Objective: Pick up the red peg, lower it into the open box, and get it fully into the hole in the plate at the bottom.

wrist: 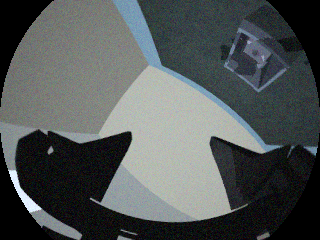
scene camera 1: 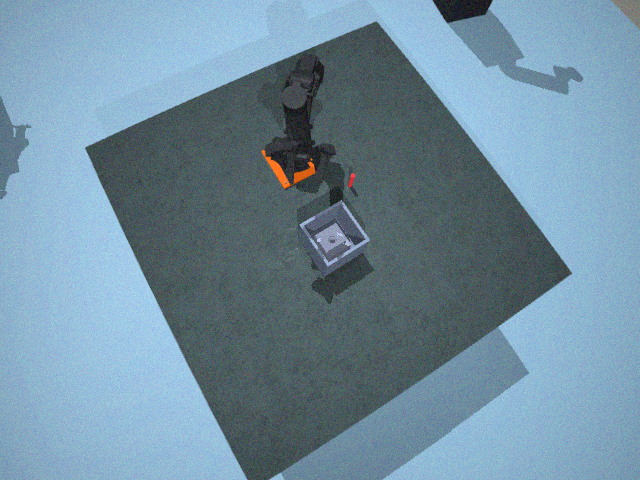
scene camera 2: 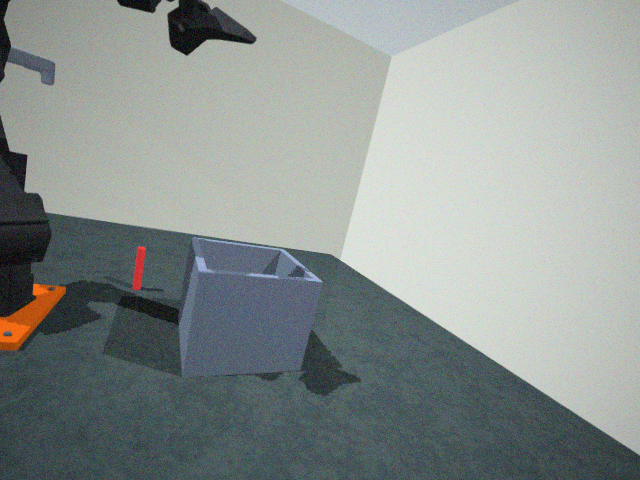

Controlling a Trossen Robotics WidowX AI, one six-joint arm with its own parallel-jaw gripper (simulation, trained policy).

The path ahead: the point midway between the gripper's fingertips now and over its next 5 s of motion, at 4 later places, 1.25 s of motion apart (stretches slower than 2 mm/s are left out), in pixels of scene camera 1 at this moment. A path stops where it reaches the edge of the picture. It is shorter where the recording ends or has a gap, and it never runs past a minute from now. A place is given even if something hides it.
My gripper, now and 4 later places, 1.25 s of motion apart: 306, 184; 359, 192; 358, 170; 350, 176; 366, 174
